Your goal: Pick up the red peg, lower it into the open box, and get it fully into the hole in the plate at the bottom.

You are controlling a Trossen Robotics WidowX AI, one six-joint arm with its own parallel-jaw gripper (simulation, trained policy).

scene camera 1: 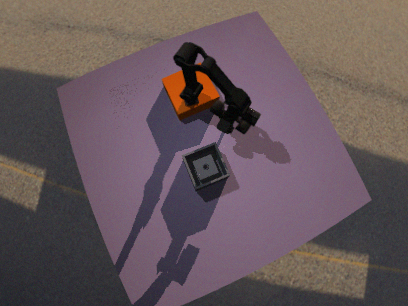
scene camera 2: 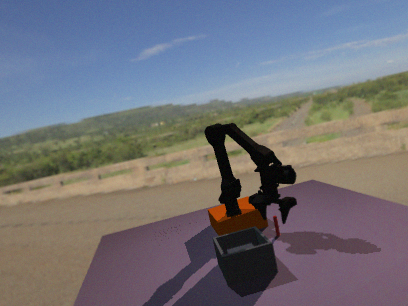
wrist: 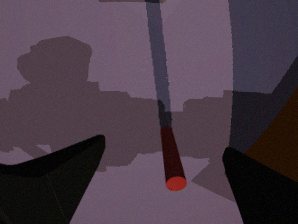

Observation:
I see my gripper (scene camera 2: 274, 221) and a dark grey box (scene camera 2: 259, 261).
The dark grey box also shows in scene camera 1 (scene camera 1: 188, 158). My gripper is seen too in the wrist view (wrist: 165, 148).

